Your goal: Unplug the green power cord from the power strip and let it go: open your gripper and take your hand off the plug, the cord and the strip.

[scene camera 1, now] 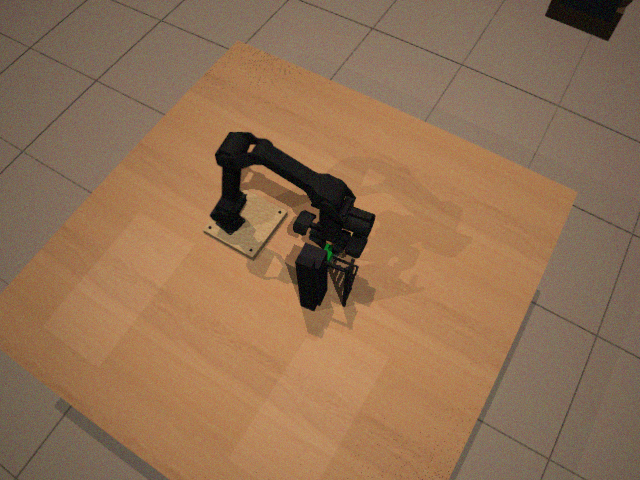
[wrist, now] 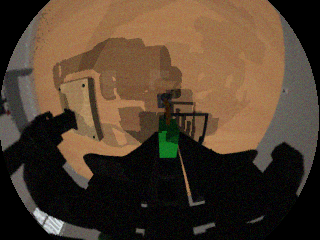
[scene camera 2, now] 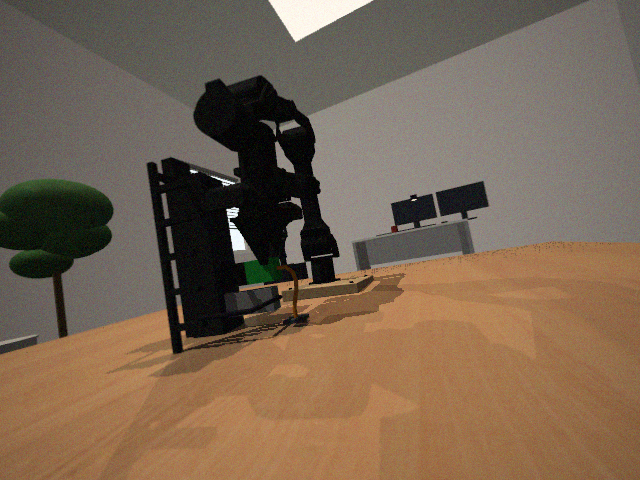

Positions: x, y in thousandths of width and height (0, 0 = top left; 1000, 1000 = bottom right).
Labels:
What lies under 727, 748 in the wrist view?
My gripper.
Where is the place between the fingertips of my gripper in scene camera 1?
At 515, 522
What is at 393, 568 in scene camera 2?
A green plug.

